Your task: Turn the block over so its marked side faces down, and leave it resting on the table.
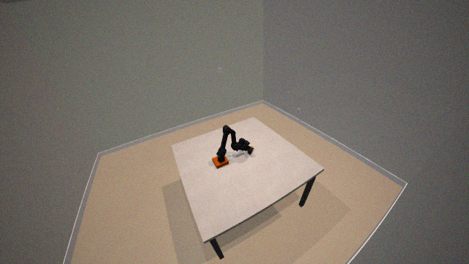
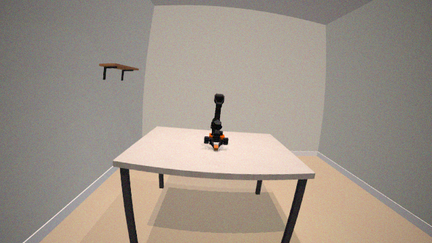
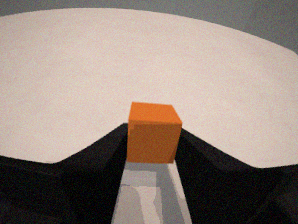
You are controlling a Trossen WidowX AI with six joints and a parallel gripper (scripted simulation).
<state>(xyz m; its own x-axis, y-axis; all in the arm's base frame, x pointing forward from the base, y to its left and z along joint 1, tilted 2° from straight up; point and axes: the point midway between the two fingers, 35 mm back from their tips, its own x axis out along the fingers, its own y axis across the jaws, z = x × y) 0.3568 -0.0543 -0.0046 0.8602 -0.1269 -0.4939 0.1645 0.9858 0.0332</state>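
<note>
My gripper tip is 1 cm above the orange block.
</note>
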